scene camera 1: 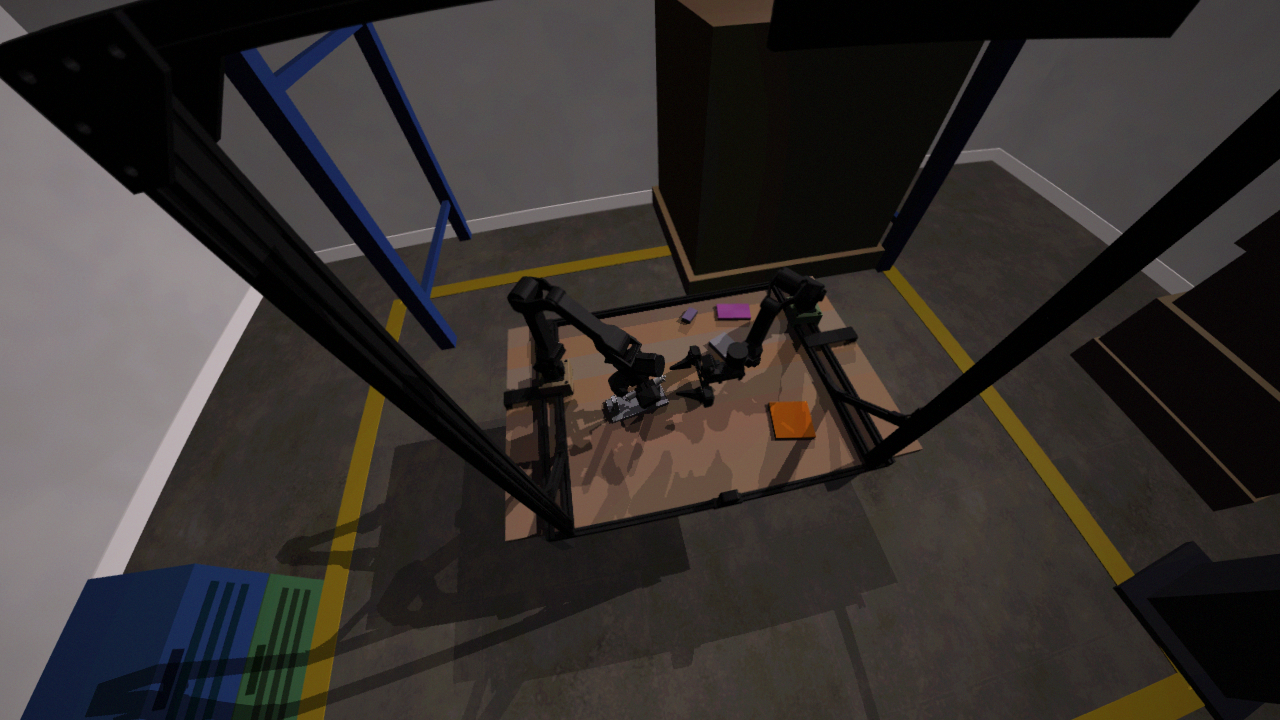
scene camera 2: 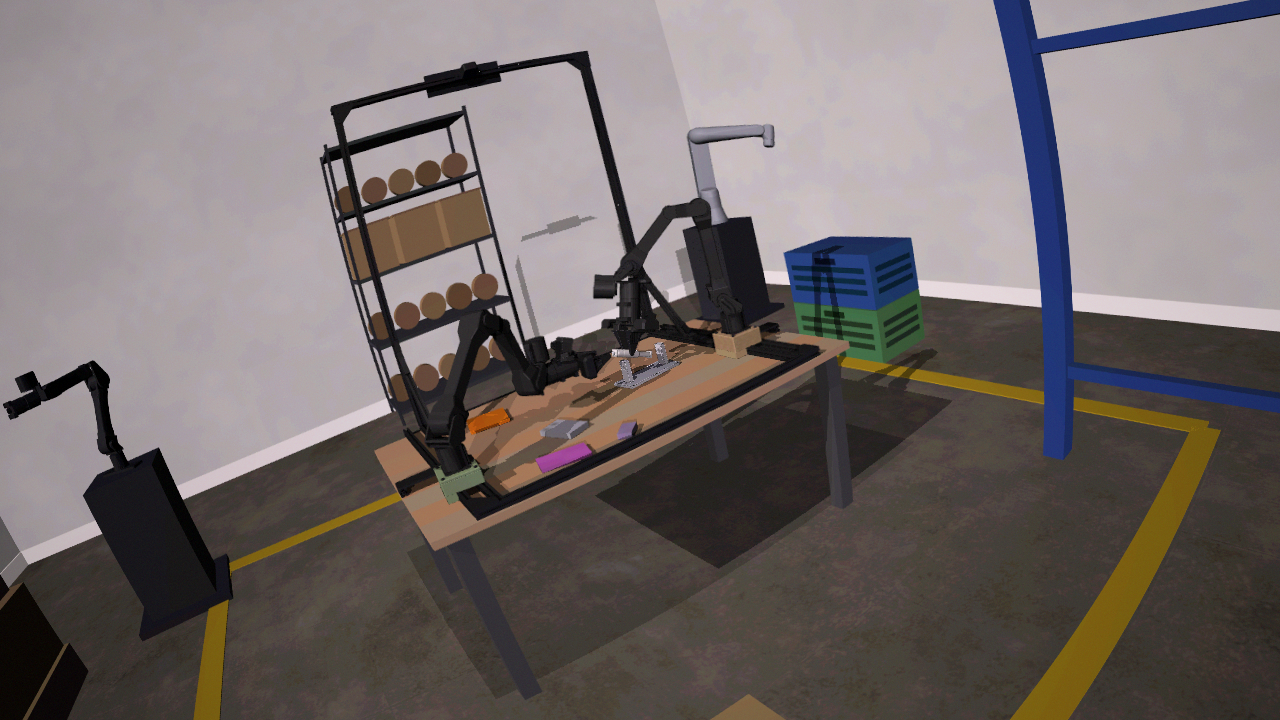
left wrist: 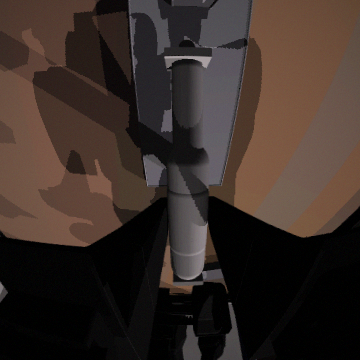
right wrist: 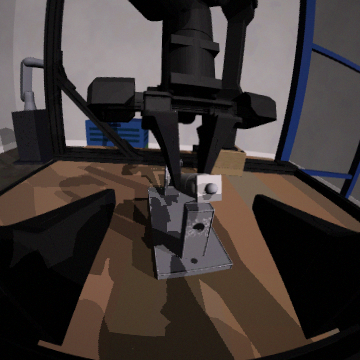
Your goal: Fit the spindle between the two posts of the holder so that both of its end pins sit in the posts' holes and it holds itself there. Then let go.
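Seen in the pictures: left gripper, fingertip midpoint: [scene camera 1: 649, 386] [scene camera 2: 628, 355] [left wrist: 186, 203] [right wrist: 188, 188]; right gripper, fingertip midpoint: [scene camera 1: 672, 380] [scene camera 2: 603, 353] [left wrist: 156, 287] [right wrist: 186, 199]; left arm's base, origin of the base link: [scene camera 1: 553, 373] [scene camera 2: 735, 330] [right wrist: 222, 146]; right arm's base, origin of the base link: [scene camera 1: 804, 305] [scene camera 2: 455, 467].
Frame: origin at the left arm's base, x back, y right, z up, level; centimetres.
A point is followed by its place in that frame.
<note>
The grey holder [scene camera 1: 617, 411] [scene camera 2: 644, 374] {z -5.5, x -26.4, y 10.6 cm} [left wrist: 220, 125] {z -5.5, x -26.8, y 8.2 cm} [right wrist: 167, 250] {z -5.5, x -31.7, y 12.7 cm} stands on the table with its two posts upright. My left gripper [scene camera 1: 648, 394] {z 1.3, x -29.5, y 11.0 cm} [scene camera 2: 630, 344] {z 1.3, x -29.5, y 11.0 cm} [left wrist: 186, 203] {z 1.3, x -29.5, y 11.0 cm} [right wrist: 188, 188] {z 1.3, x -29.5, y 11.0 cm} is shut on the light grey spindle [left wrist: 188, 175] {z 1.9, x -26.9, y 11.6 cm} [right wrist: 209, 188] {z 4.1, x -34.7, y 10.0 cm} and holds it above the holder. In the right wrist view the spindle's near end plate and pin are above the top of the near post [right wrist: 196, 240] {z -3.0, x -32.4, y 9.8 cm}, a little to its right; the pin is outside that post's hole. The far end is partly hidden there. My right gripper [scene camera 1: 684, 377] {z 4.2, x -36.5, y 11.7 cm} [right wrist: 186, 199] {z 4.2, x -36.5, y 11.7 cm} is open and empty, facing the near post.
An orange block [scene camera 1: 792, 420] {z -5.4, x -70.9, y 26.1 cm} [scene camera 2: 489, 420] {z -5.4, x -70.7, y 23.8 cm}, a magenta block [scene camera 1: 733, 311] {z -5.3, x -65.4, y -19.5 cm} [scene camera 2: 563, 457] {z -5.3, x -65.9, y -21.1 cm}, a grey block [scene camera 2: 565, 428] {z -4.8, x -58.8, y -6.2 cm} and a small purple block [scene camera 1: 688, 315] {z -4.8, x -48.5, y -20.2 cm} [scene camera 2: 627, 430] {z -4.8, x -49.8, y -22.6 cm} lie on the table. Black rails and frame posts edge the table.
</note>
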